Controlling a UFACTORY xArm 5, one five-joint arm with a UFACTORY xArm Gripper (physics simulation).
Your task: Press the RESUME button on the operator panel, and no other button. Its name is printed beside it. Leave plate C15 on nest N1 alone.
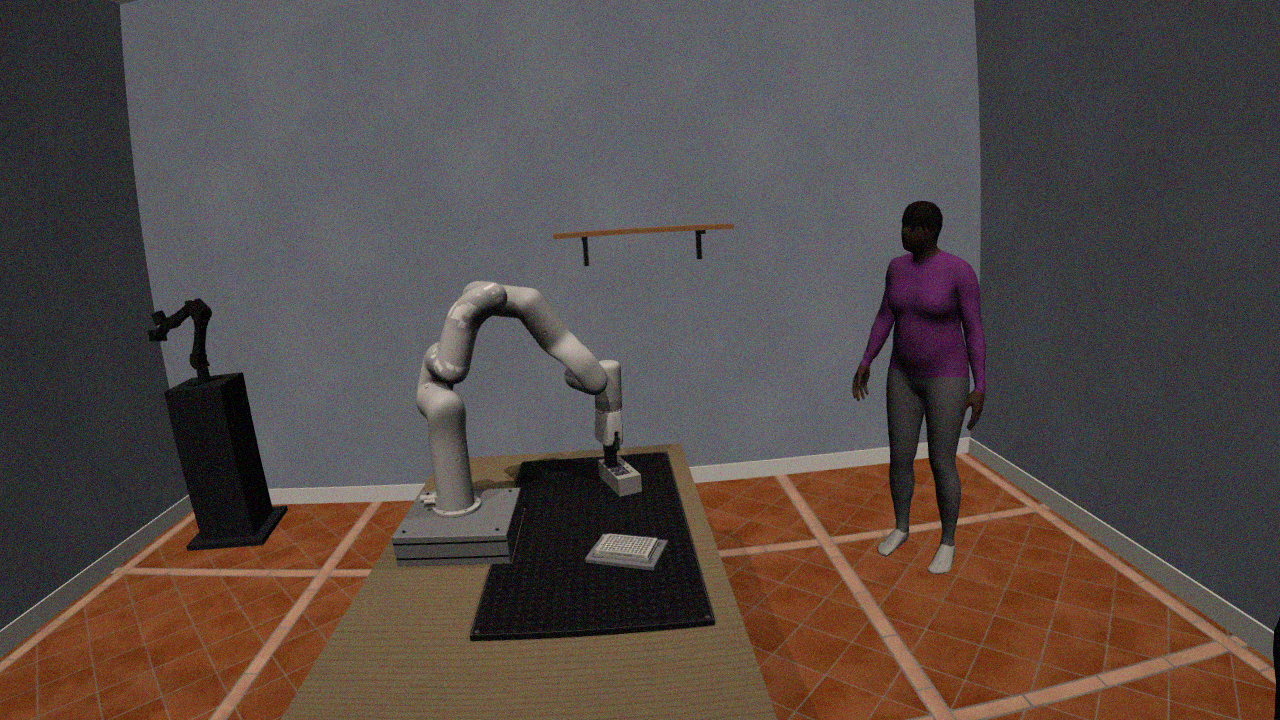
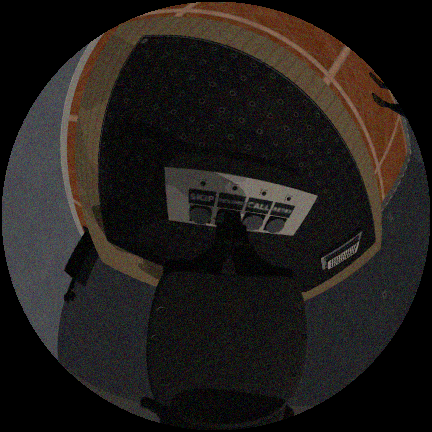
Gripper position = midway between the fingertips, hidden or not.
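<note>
The gripper (image 1: pixel 610 465) is visible, and image 2 has the gripper (image 2: pixel 229 221) too. Also present: an operator panel (image 1: pixel 629 483), with the panel (image 2: pixel 216 181) again in image 2; a plate C15 (image 1: pixel 628 547); a nest N1 (image 1: pixel 659 550).
</note>
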